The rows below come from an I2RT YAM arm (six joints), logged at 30 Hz.
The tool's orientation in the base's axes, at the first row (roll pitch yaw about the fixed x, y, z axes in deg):
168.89, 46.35, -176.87
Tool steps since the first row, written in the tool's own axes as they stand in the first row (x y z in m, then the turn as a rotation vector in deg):
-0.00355, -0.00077, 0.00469, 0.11, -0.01, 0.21
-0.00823, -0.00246, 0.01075, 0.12, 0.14, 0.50
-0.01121, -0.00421, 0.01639, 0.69, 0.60, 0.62
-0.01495, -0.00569, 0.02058, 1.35, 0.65, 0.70
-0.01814, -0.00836, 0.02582, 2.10, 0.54, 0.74
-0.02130, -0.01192, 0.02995, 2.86, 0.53, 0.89
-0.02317, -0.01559, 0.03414, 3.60, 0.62, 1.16
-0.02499, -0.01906, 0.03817, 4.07, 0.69, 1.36
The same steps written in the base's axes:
0.00587, 0.00047, -0.00071, 0.07, 0.03, -0.22
0.01365, 0.00040, -0.00165, 0.24, 0.25, -0.41
0.01999, 0.00012, -0.00355, -0.16, 0.70, -0.84
0.02577, -0.00021, -0.00388, -0.57, 0.74, -1.36
0.03215, -0.00147, -0.00547, -1.03, 0.62, -1.95
0.03790, -0.00386, -0.00646, -1.45, 0.61, -2.60
0.04282, -0.00639, -0.00843, -1.79, 0.74, -3.31
0.04756, -0.00876, -0.01031, -1.99, 0.83, -3.77

